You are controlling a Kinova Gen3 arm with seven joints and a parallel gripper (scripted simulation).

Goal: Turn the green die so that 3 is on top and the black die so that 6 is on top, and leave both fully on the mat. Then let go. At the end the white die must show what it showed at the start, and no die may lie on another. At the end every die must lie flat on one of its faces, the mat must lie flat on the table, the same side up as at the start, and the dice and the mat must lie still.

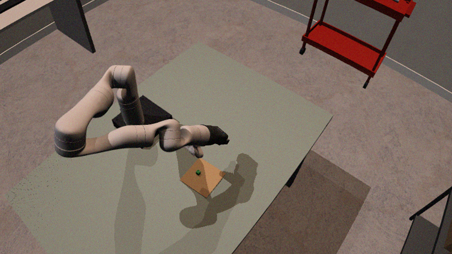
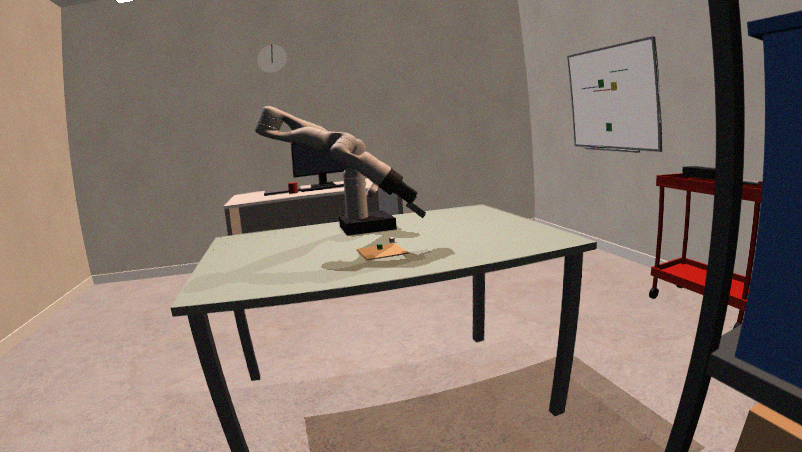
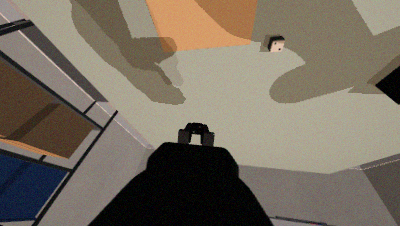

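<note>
Right now my hand is 3 cm past the green die, 14 cm to the left of it and 11 cm above it. From my hand the other things lie so: white die 11 cm behind, 7 cm to the right, 11 cm below; then black die 1 cm to the left, 1 cm below; then orange mat 1 cm behind, 14 cm to the right, 12 cm below.
</note>
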